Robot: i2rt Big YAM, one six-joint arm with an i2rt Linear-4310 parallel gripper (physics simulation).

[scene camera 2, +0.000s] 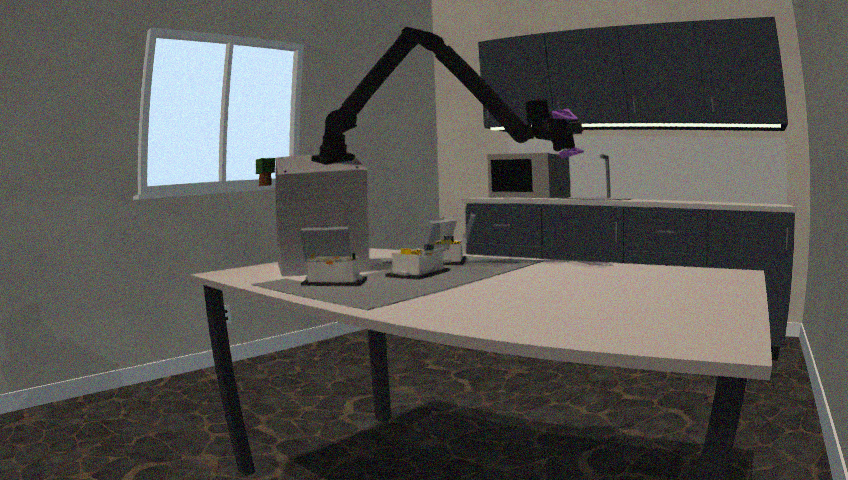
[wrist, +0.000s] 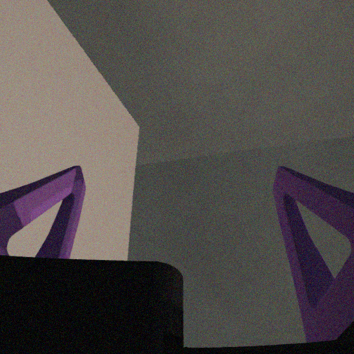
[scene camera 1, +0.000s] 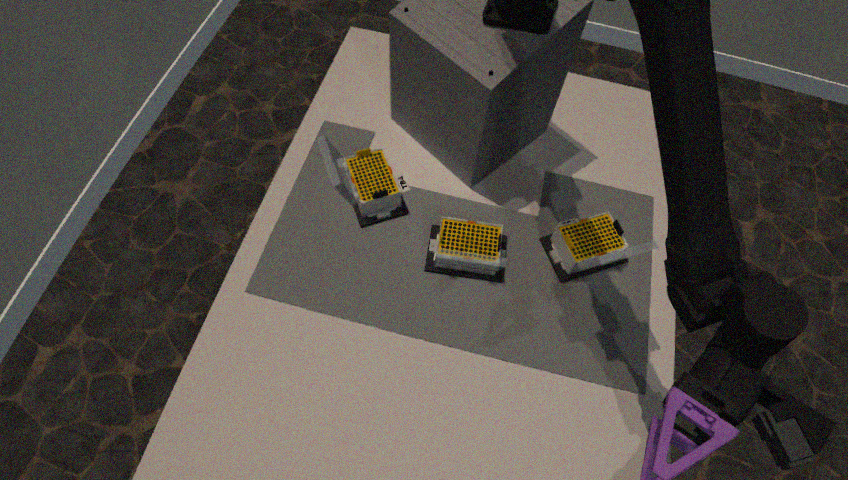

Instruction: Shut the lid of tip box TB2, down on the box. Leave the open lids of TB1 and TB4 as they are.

Note:
I see my gripper (scene camera 2: 579,135), a clear lid (scene camera 2: 325,244), a clear lid (scene camera 1: 617,255), a clear lid (scene camera 1: 444,256) and a grey mat (scene camera 1: 595,328).
My gripper is seen too in the wrist view (wrist: 178,176). The grey mat shows as well in scene camera 2 (scene camera 2: 377,291).

